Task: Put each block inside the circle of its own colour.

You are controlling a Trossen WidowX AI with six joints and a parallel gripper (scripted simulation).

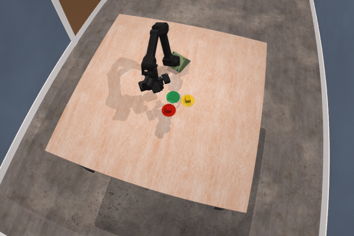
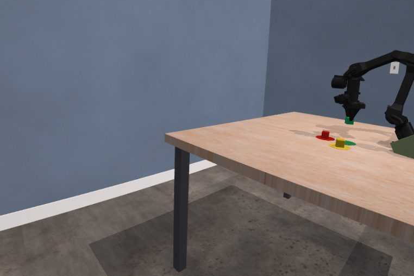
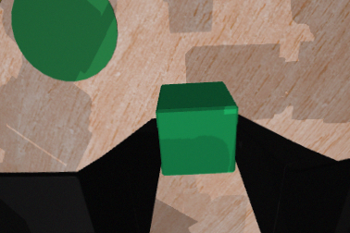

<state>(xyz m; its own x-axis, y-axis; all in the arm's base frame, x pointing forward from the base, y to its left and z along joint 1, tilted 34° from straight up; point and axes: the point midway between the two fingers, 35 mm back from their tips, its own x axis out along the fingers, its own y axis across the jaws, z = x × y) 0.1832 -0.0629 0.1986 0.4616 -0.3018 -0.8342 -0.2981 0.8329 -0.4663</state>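
Now: hand 10 mm short of the green circle, 110 mm to the right of it and 130 mm above it. Round my hand: red circle (100 mm ahead, 80 mm to the left, 130 mm below); then green block (40 mm below); then red block (100 mm ahead, 80 mm to the left, 110 mm below).
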